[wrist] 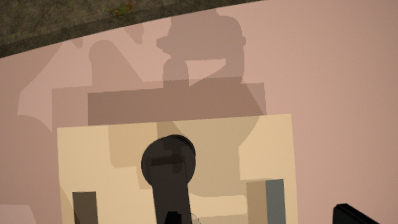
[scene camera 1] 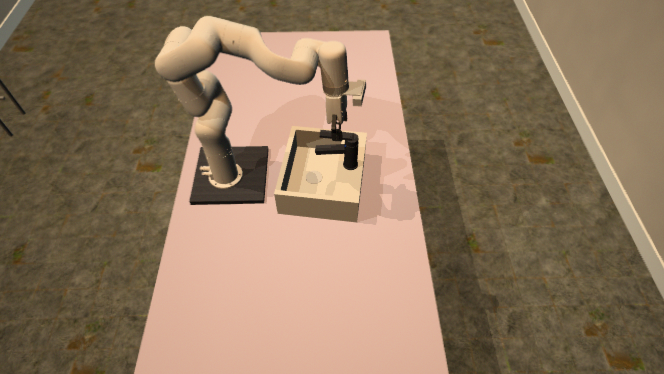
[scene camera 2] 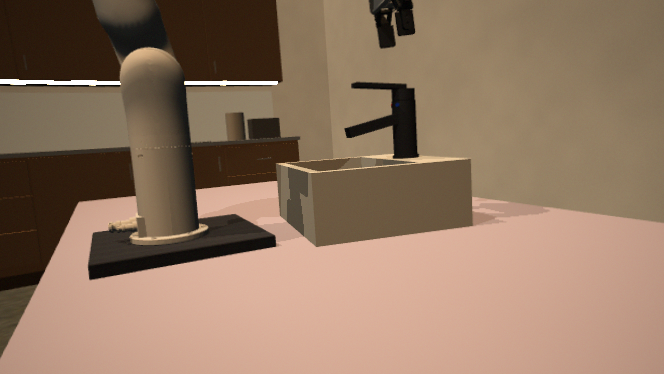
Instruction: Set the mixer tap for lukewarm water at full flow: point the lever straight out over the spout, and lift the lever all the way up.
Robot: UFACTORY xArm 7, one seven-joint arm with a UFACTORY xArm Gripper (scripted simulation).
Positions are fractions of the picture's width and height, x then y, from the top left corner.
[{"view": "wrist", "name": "beige sink basin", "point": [0.65, 0.67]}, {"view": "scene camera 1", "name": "gripper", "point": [0.51, 0.35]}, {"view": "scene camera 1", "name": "beige sink basin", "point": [0.48, 0.50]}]
